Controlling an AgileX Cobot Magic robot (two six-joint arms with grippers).
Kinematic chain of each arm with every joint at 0, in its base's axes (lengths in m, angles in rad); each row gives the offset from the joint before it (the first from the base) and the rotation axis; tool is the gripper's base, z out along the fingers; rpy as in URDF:
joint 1: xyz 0 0 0.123 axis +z
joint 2: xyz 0 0 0 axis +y
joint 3: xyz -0.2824 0 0.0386 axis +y
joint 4: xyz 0.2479 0 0.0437 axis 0.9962 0 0.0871
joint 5: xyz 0 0 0 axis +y
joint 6: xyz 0.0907 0 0.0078 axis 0.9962 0 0.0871
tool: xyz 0 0 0 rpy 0 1.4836 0
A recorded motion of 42 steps. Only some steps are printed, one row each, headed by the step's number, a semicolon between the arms.
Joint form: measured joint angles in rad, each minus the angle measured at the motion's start. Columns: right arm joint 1, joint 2, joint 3, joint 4, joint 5, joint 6; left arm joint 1, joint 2, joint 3, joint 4, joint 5, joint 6.
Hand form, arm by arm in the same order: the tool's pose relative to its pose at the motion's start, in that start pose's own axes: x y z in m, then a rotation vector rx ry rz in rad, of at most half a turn. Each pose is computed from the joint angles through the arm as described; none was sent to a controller.
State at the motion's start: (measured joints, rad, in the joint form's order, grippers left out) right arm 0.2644 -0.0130 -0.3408 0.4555 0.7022 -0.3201; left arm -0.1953 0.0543 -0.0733 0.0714 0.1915 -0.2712
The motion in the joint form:
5: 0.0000 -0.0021 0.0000 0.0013 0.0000 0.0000; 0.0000 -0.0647 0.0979 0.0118 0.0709 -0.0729
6: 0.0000 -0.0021 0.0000 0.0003 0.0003 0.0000; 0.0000 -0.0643 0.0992 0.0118 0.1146 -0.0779
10: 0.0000 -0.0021 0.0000 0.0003 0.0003 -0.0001; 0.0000 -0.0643 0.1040 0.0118 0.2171 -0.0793
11: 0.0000 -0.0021 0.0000 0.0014 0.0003 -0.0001; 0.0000 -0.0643 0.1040 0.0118 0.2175 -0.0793
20: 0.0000 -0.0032 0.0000 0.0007 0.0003 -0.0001; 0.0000 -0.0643 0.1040 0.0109 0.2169 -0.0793
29: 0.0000 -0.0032 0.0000 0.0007 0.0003 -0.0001; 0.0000 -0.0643 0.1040 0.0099 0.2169 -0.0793
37: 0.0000 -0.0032 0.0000 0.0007 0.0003 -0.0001; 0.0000 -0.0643 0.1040 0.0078 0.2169 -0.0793
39: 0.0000 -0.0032 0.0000 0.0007 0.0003 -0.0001; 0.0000 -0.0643 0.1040 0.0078 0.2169 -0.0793
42: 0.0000 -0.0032 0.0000 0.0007 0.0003 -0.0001; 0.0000 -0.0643 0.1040 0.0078 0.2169 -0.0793
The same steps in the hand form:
5: 0.0000 0.0002 -0.0003 -0.0009 -0.0023 0.0004; 0.0350 0.0079 0.0003 -0.0316 0.0991 -0.0608
6: 0.0000 0.0001 -0.0003 -0.0004 -0.0018 -0.0004; 0.0392 0.0091 -0.0001 -0.0459 0.1422 -0.0656
10: 0.0000 0.0001 -0.0003 -0.0004 -0.0018 -0.0005; 0.0496 0.0119 -0.0018 -0.0791 0.2443 -0.0667
11: 0.0000 0.0002 -0.0003 -0.0010 -0.0020 0.0004; 0.0496 0.0120 -0.0018 -0.0792 0.2446 -0.0667
20: 0.0001 0.0002 -0.0004 -0.0006 -0.0029 -0.0005; 0.0496 0.0119 -0.0018 -0.0788 0.2441 -0.0675
29: 0.0001 0.0002 -0.0004 -0.0006 -0.0029 -0.0005; 0.0496 0.0119 -0.0018 -0.0785 0.2442 -0.0685
37: 0.0001 0.0002 -0.0004 -0.0006 -0.0029 -0.0005; 0.0496 0.0118 -0.0018 -0.0779 0.2444 -0.0705
39: 0.0001 0.0002 -0.0004 -0.0006 -0.0029 -0.0005; 0.0496 0.0118 -0.0018 -0.0779 0.2444 -0.0705
42: 0.0001 0.0002 -0.0004 -0.0006 -0.0029 -0.0005; 0.0496 0.0118 -0.0018 -0.0779 0.2444 -0.0705

